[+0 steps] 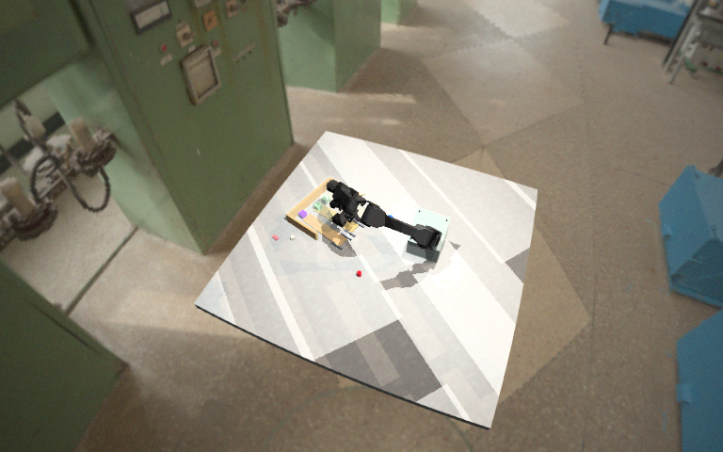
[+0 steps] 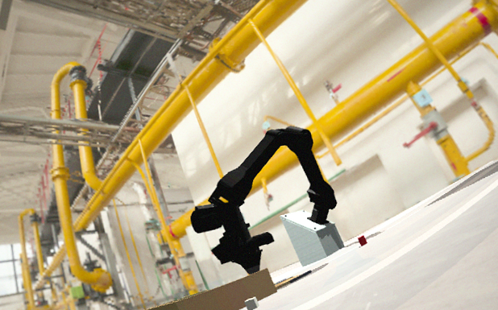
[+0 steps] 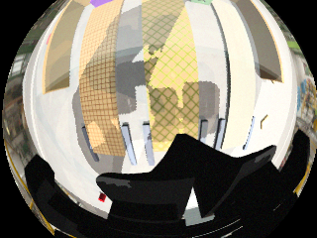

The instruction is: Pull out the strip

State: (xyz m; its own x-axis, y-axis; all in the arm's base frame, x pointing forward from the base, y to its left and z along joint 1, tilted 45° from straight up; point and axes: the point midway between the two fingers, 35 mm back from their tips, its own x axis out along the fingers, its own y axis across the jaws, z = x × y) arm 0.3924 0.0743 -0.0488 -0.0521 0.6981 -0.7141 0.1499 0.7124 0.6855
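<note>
Now: the yellow strip 90 mm ahead of my gripper tip, 30 mm below it and 10 mm to the right of it. The rest, counted from my gripper tip: blue piece (150 mm behind, 130 mm to the right, 20 mm below); tan strip (100 mm ahead, 80 mm to the left, 30 mm below); red cube (220 mm to the left, 170 mm behind, 20 mm below).
</note>
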